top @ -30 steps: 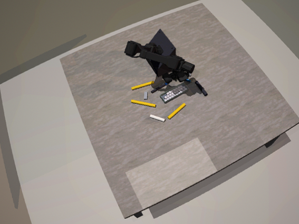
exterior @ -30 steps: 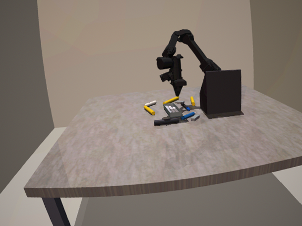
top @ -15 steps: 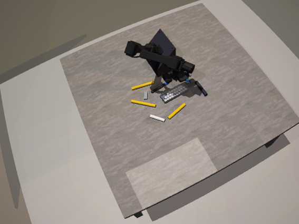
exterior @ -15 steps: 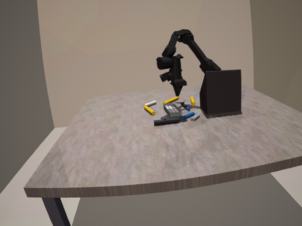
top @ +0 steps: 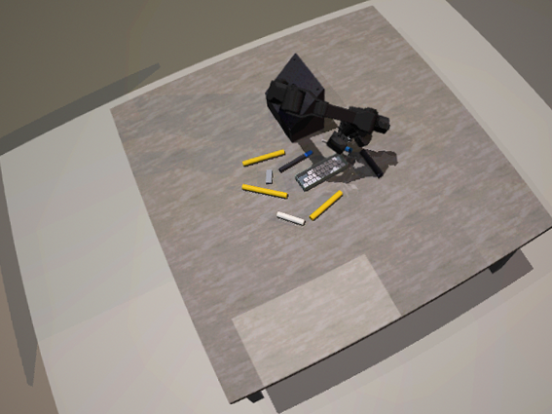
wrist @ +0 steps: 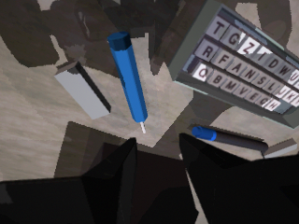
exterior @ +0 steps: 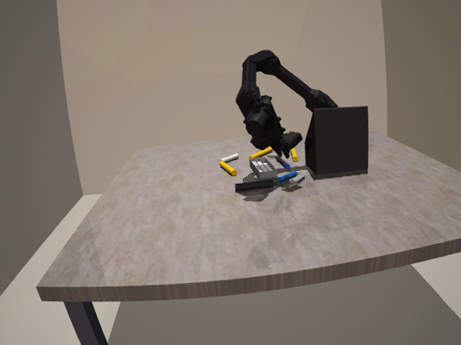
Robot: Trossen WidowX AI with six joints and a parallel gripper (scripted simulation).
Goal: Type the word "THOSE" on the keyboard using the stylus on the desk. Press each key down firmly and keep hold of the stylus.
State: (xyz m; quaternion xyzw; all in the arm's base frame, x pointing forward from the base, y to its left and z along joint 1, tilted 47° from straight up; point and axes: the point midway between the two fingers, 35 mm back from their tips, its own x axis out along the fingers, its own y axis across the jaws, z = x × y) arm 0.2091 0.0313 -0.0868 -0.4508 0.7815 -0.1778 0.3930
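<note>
Right now the blue stylus is 3 cm behind my gripper tip and 6 cm below it. From my gripper tip the other things lie so: black cylinder: 12 cm ahead, 8 cm to the left, 6 cm below; then grey-white cylinder: 18 cm ahead, 27 cm to the right, 6 cm below; then grey block: 3 cm behind, 5 cm to the left, 7 cm below.
</note>
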